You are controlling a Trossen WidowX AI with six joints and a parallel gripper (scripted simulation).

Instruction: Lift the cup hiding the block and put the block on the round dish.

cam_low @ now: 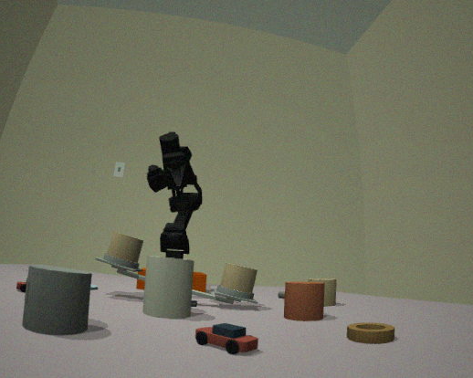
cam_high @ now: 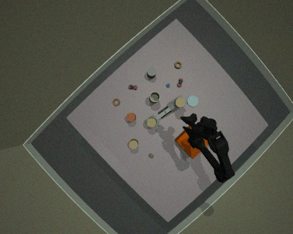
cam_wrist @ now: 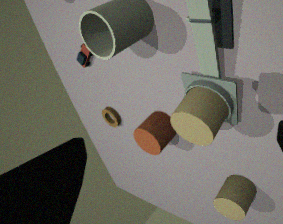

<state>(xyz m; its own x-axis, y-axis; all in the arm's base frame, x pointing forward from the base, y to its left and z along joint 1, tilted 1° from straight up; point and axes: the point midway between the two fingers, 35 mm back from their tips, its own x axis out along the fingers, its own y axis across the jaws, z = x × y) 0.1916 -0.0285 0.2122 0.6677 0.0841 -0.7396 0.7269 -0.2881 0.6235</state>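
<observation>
The grey block is 21 cm below my gripper tip, 13 cm ahead of it and 12 cm to the left of it. Also, from my gripper tip: hollow pale cylinder 24 cm ahead, 21 cm below, 4 cm to the right; then light blue round dish 24 cm to the right, 24 cm below, 3 cm behind; then blue piece 24 cm below, 22 cm ahead, 20 cm to the right.
</observation>
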